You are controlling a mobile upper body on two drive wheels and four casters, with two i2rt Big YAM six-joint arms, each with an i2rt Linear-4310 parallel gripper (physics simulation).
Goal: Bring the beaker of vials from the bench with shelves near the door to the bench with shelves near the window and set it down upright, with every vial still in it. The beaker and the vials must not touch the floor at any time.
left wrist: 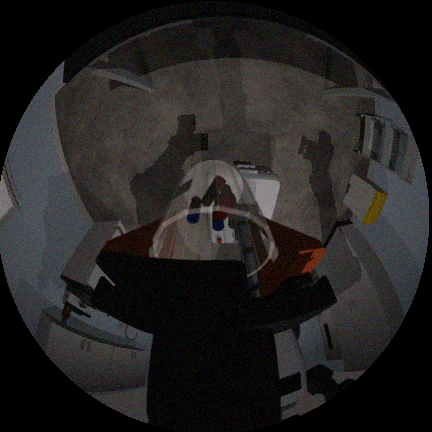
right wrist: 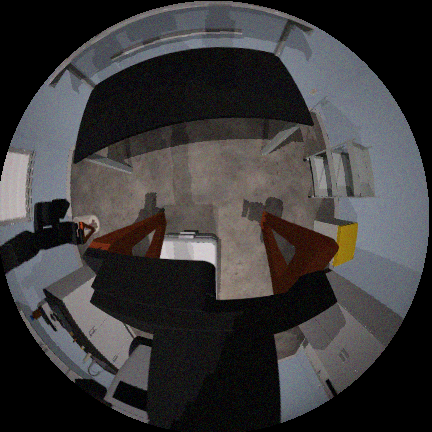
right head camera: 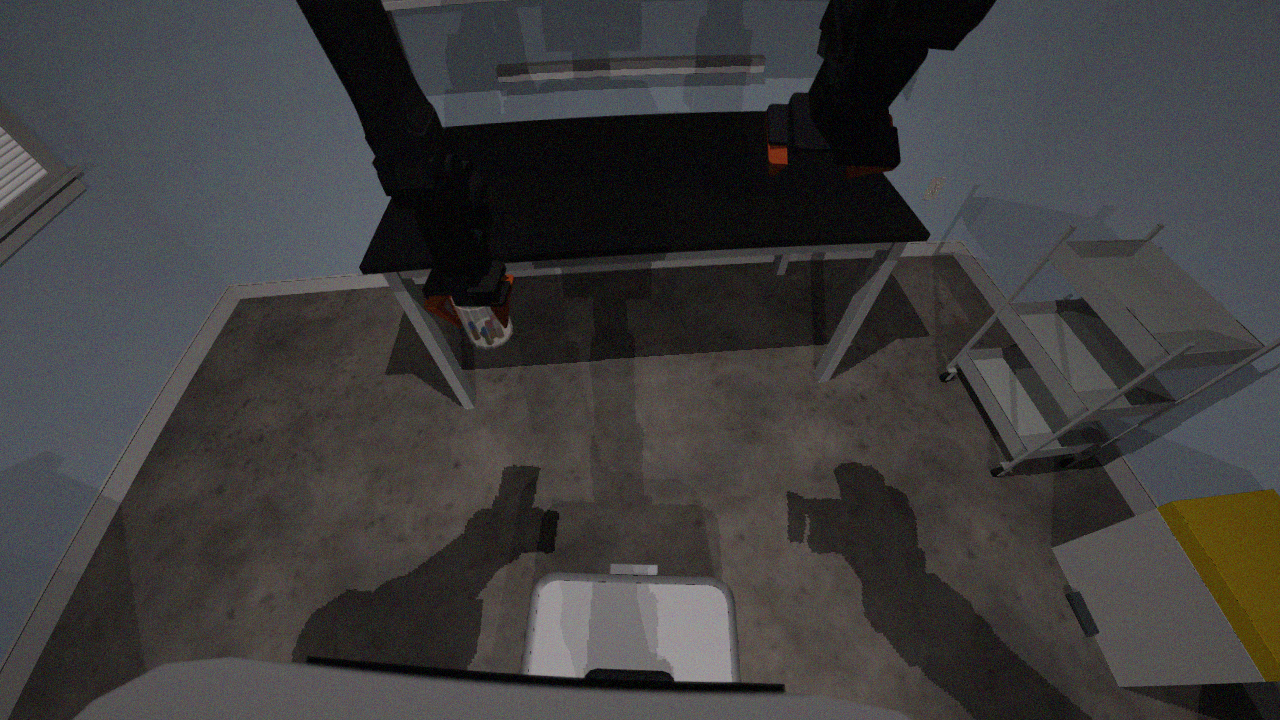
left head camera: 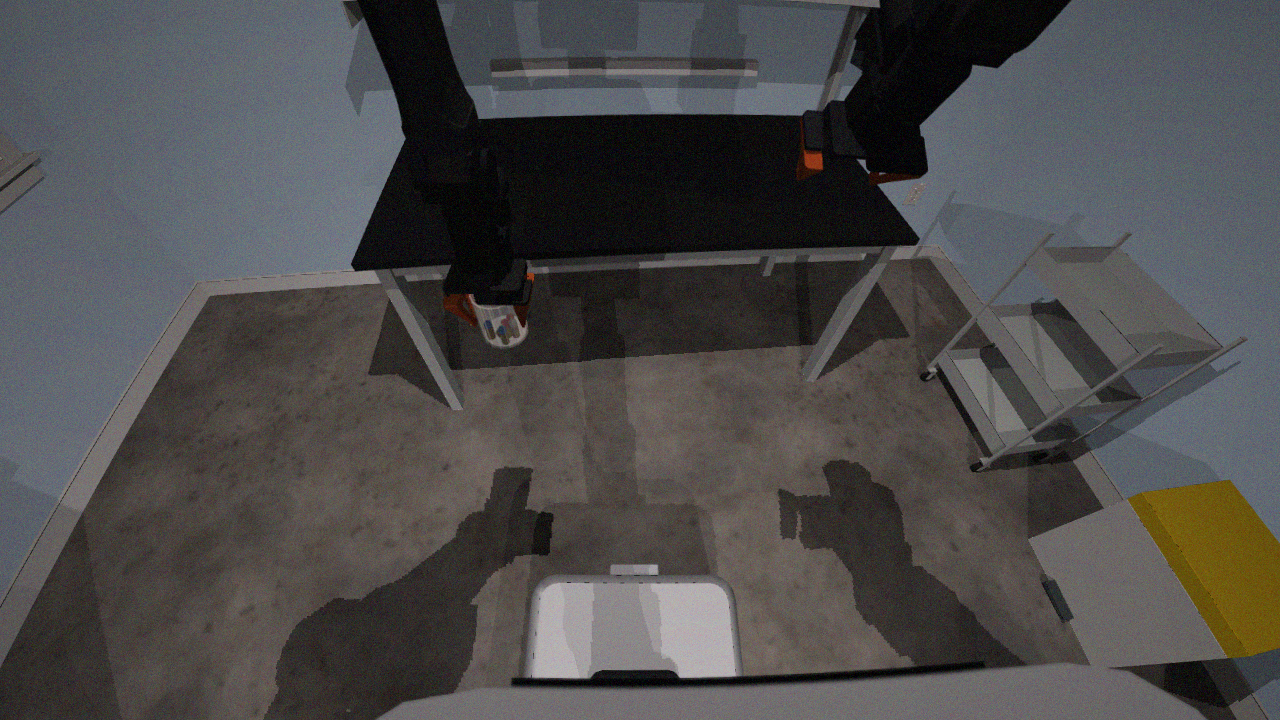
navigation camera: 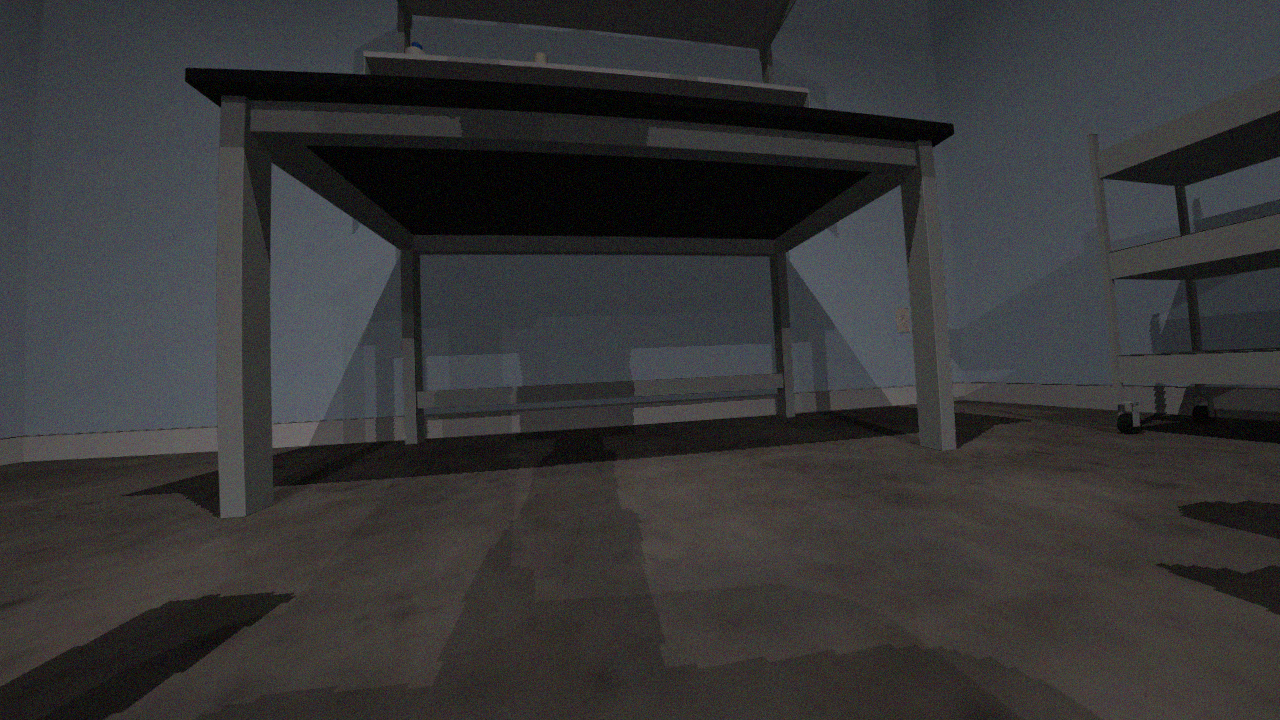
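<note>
The clear beaker is held between the orange fingers of my left gripper. Several vials, some with blue or red caps, lie leaning inside it. In the head views the beaker hangs at the front left of the black-topped bench, outside its front edge, with floor behind it in the picture. It looks about upright. My right gripper is open and empty, at the right side of the bench in the head views.
A shelf above the bench holds small items. A window is at the left. A wheeled cart stands right of the bench; a box with a yellow top is nearer.
</note>
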